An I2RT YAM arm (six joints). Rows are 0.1 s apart.
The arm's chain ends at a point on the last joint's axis. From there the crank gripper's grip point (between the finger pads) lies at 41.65 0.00 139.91 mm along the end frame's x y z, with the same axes.
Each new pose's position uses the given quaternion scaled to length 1; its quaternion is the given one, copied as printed.
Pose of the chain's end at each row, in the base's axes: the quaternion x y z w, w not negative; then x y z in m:
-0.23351 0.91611 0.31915 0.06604 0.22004 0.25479 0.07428
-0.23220 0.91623 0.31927 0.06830 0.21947 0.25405 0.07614
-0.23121 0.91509 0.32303 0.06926 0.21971 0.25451 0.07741
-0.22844 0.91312 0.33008 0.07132 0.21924 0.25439 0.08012
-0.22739 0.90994 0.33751 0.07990 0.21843 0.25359 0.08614
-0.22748 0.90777 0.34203 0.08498 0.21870 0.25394 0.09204
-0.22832 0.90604 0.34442 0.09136 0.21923 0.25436 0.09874
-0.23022 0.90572 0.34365 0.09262 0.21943 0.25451 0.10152
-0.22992 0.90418 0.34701 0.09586 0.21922 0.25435 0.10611
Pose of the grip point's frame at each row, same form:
-0.23351 0.91611 0.31915 0.06604 0.17937 0.32485 -0.04716
-0.23220 0.91623 0.31927 0.06830 0.17947 0.32444 -0.04533
-0.23121 0.91509 0.32303 0.06926 0.17975 0.32595 -0.04346
-0.22844 0.91312 0.33008 0.07132 0.17948 0.32787 -0.03959
-0.22739 0.90994 0.33751 0.07990 0.18049 0.32962 -0.03256
-0.22748 0.90777 0.34203 0.08498 0.18178 0.33145 -0.02602
-0.22832 0.90604 0.34442 0.09136 0.18378 0.33291 -0.01909
-0.23022 0.90572 0.34365 0.09262 0.18425 0.33285 -0.01652
-0.22992 0.90418 0.34701 0.09586 0.18467 0.33377 -0.01140

